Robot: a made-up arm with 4 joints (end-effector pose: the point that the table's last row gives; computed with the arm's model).
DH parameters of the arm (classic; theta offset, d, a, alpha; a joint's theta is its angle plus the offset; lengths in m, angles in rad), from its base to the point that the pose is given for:
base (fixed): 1.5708 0.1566 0 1.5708
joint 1: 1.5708 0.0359 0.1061 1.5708
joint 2: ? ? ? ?
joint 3: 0 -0.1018 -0.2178 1.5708
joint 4: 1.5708 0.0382 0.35 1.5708
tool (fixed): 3.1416 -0.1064 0 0
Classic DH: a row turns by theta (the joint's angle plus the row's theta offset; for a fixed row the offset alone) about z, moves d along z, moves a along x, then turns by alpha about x.
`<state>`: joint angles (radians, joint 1 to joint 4).
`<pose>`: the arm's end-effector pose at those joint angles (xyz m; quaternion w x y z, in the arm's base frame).
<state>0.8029 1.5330 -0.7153 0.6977</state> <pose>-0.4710 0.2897 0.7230 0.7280 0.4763 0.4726 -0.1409</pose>
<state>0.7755 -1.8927 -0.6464 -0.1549</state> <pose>0.4223 0.3313 0.4260 0.5043 0.3844 -0.7729 -0.0227</pose>
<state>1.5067 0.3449 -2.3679 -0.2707</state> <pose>-0.1946 -0.2137 0.6508 0.3709 -0.9210 -0.1069 -0.0531</pose>
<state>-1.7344 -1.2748 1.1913 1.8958</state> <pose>0.3555 0.3653 0.2983 0.4151 0.3365 0.4048 -0.7420</pose>
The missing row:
joint 2: 0 0.2937 -0.0828 1.5708
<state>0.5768 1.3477 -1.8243 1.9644</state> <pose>0.1154 0.7794 0.4028 0.5783 0.1013 0.0460 -0.8082</pose>
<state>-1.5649 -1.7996 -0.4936 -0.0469</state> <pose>0.4554 -0.0534 -0.2496 0.5440 -0.3330 -0.3911 0.6635</pose>
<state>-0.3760 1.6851 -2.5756 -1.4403</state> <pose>-0.1578 0.3110 0.2251 0.1803 0.9358 0.2524 -0.1674</pose>
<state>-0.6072 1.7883 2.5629 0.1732</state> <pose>0.3369 0.2493 0.3117 0.0288 -0.5678 0.4348 0.6983</pose>
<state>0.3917 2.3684 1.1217 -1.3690</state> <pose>0.0855 0.2818 0.4452 0.1529 0.5063 -0.7444 -0.4075</pose>
